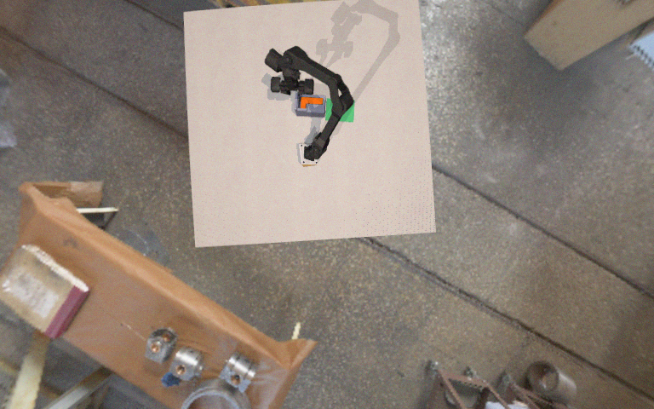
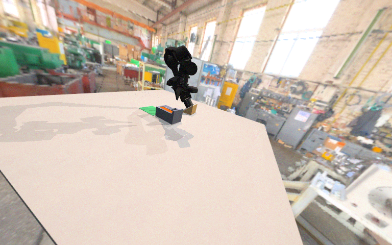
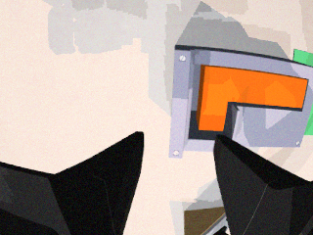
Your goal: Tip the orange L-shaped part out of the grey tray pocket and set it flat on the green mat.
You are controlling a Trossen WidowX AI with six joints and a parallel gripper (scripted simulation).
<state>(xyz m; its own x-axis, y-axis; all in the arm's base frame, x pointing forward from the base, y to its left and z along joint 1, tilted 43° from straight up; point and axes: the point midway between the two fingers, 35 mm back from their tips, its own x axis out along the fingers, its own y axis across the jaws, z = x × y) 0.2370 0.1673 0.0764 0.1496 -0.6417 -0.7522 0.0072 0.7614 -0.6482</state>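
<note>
The orange L-shaped part lies 10 cm below my gripper tip and 6 cm to the right of it. Also, from my gripper tip: green mat: 23 cm to the right, 16 cm below, 1 cm behind.
</note>
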